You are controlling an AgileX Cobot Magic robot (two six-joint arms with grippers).
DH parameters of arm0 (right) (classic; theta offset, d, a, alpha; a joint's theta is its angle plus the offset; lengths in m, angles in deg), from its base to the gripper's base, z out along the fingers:
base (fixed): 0 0 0 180
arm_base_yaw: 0 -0.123 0 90
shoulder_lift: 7.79 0 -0.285 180
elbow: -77.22 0 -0.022 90
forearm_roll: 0 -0.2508 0 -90
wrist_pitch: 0 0 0.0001 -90
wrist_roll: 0 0.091 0 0
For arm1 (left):
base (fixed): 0 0 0 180
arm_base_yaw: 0 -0.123 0 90
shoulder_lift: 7.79 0 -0.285 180
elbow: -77.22 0 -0.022 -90
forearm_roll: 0 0.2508 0 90
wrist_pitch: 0 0 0.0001 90
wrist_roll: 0 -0.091 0 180
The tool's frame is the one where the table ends.
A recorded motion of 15 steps. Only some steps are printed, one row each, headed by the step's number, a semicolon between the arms.
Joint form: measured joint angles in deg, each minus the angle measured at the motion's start. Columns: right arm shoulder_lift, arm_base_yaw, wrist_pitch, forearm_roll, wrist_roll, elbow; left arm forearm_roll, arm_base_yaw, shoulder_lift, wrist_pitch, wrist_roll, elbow.
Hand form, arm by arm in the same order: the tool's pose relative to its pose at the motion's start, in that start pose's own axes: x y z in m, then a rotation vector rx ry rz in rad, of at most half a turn. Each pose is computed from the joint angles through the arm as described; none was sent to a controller.
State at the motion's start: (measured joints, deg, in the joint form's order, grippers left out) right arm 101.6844 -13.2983 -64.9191 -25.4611 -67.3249 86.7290; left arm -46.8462 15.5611 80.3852 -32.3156 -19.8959 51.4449
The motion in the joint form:
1: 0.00 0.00 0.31 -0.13 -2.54 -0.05; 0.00 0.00 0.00 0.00 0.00 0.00
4: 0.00 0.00 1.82 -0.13 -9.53 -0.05; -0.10 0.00 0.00 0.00 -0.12 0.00
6: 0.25 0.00 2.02 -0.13 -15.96 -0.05; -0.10 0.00 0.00 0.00 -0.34 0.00
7: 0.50 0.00 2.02 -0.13 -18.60 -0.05; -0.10 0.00 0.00 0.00 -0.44 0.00
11: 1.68 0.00 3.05 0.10 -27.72 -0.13; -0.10 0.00 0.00 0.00 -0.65 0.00
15: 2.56 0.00 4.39 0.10 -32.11 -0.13; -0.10 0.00 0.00 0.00 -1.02 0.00
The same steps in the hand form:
1: -0.0002 -0.0003 0.0002 0.0036 -0.0034 -0.0430; 0.0000 0.0000 0.0000 0.0000 0.0000 0.0000
4: -0.0011 -0.0025 0.0001 0.0289 -0.0113 -0.1650; 0.0000 -0.0001 0.0000 0.0009 -0.0003 0.0006
6: -0.0008 -0.0034 0.0018 0.0294 -0.0088 -0.2755; 0.0000 -0.0001 0.0000 0.0009 -0.0003 0.0045
7: -0.0003 -0.0039 0.0034 0.0259 -0.0064 -0.3199; 0.0000 -0.0001 0.0000 0.0009 -0.0003 0.0062
11: 0.0019 -0.0079 0.0114 0.0258 0.0038 -0.4724; 0.0000 -0.0001 0.0000 0.0009 -0.0003 0.0099
15: 0.0028 -0.0117 0.0172 0.0357 0.0069 -0.5433; 0.0000 -0.0001 0.0000 0.0009 -0.0003 0.0163

